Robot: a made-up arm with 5 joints.
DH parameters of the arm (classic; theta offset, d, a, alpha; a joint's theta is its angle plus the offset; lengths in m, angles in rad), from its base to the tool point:
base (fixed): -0.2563 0 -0.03 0
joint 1: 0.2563 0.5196 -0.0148 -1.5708
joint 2: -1.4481 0 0.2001 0
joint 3: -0.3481 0 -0.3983 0
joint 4: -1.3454 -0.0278 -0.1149 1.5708
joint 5: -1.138 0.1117 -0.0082 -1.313
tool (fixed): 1.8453 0.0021 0 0
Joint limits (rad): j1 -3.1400..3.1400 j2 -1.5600..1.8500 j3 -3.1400..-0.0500 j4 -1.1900..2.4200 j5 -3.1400..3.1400
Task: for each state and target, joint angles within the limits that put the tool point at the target. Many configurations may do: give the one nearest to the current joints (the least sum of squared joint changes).
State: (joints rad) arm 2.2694 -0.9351 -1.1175 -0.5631 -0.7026
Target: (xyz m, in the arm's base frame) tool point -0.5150 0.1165 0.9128
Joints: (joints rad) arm 2.9620 -0.0340 -1.5001 -0.1129 -0.6766
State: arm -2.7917 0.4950 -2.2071 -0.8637 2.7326
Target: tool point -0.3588 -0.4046 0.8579
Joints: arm -2.1772 0.6536 -2.0836 -0.8795 2.7320
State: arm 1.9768 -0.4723 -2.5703 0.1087 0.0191
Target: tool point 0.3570 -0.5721 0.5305
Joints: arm 2.1302 -1.2348 -3.1400 -0.3882 0.0302
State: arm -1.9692 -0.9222 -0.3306 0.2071 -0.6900
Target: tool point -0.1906 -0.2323 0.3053
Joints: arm -2.0922 -0.5529 -0.0500 0.7462 -0.7432
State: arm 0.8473 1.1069 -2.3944 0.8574 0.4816
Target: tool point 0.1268 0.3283 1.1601
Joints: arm 1.1773 0.3209 -2.8581 1.2064 0.4330
